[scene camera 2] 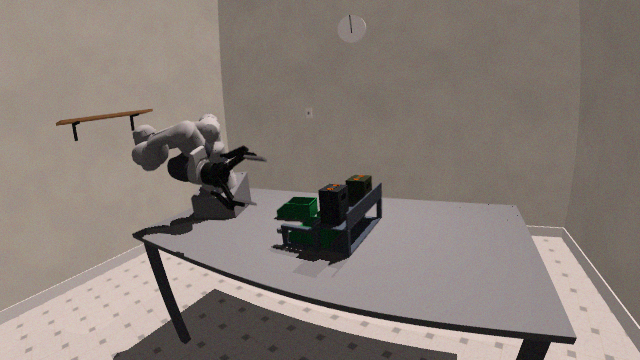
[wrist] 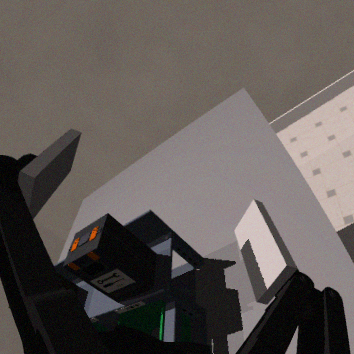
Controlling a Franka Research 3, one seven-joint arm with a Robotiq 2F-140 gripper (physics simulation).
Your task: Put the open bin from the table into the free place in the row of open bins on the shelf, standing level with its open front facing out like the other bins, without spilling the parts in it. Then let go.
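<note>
A green open bin (scene camera 2: pixel 297 208) stands upright on the table (scene camera 2: pixel 450 260) (wrist: pixel 200 170), between the robot base and the shelf. Its contents cannot be made out. The blue-grey shelf (scene camera 2: pixel 364 205) (wrist: pixel 149 223) stands on the table, with green bins (scene camera 2: pixel 327 238) (wrist: pixel 142 317) low in it, partly hidden by its frame. The free place in the row cannot be made out. My gripper (scene camera 2: pixel 252 181) (wrist: pixel 163 185) is open and empty, its fingers wide apart. It hangs above the table on the robot's side, to the left of the green open bin in the scene view and apart from it.
A dark box with orange marks (scene camera 2: pixel 333 205) (wrist: pixel 115 257) stands on the shelf's near part. A second dark box (scene camera 2: pixel 359 189) stands farther back. The robot base (scene camera 2: pixel 215 204) is at the table's left. A wooden wall shelf (scene camera 2: pixel 105 117) is behind the arm.
</note>
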